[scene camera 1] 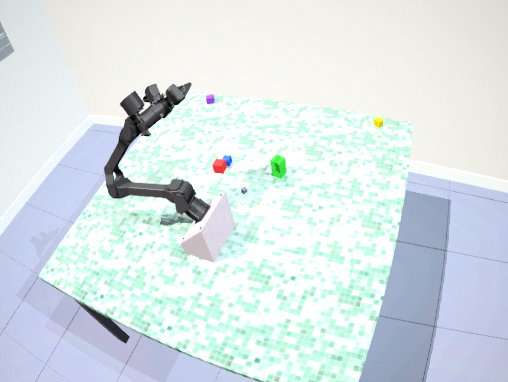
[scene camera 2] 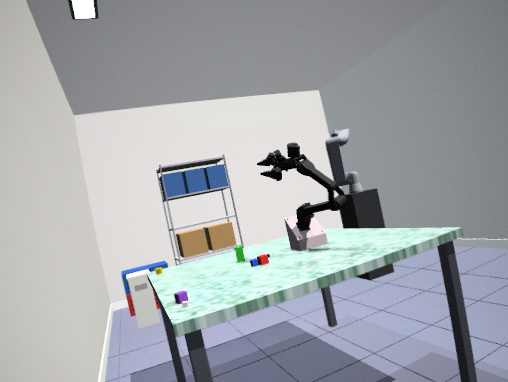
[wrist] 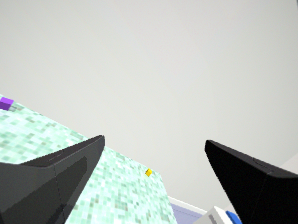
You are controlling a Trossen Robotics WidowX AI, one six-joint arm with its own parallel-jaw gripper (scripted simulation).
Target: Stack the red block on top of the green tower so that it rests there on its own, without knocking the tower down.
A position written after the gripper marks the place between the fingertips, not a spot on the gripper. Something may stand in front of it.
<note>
The gripper (scene camera 1: 186, 88) is open, with nothing in its grasp.
The gripper shows as well in the wrist view (wrist: 154, 142).
</note>
